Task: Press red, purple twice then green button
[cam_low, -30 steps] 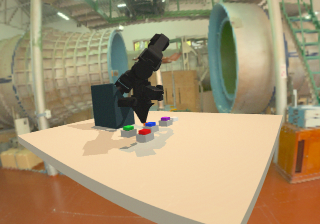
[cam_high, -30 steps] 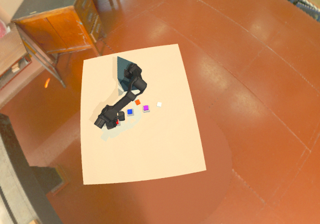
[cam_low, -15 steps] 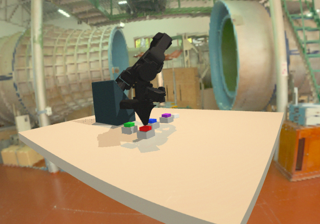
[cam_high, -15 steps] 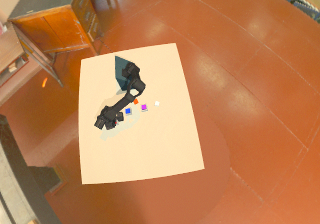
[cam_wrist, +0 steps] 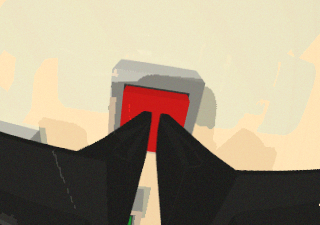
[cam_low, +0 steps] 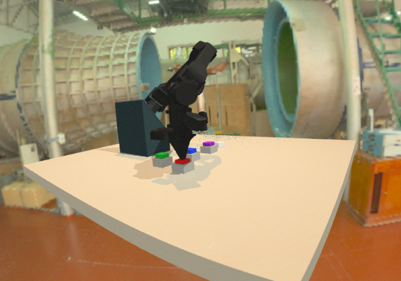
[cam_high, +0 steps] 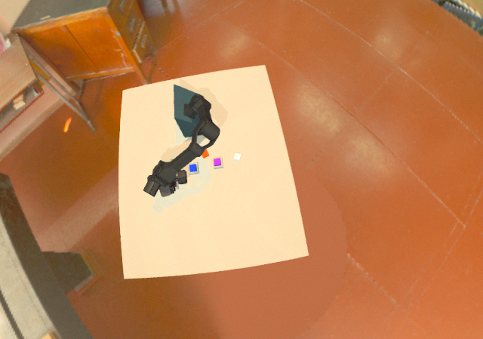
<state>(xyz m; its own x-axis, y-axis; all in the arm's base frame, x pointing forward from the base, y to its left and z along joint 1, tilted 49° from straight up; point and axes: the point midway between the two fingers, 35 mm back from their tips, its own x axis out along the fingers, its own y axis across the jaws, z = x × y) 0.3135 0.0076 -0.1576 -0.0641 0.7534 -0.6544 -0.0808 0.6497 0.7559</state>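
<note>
My gripper tip is now 1 cm above the red button. Round my gripper tip: blue button 8 cm behind, 11 cm to the left; then green button 11 cm behind, 1 cm to the left; then purple button 9 cm behind, 23 cm to the left.
</note>
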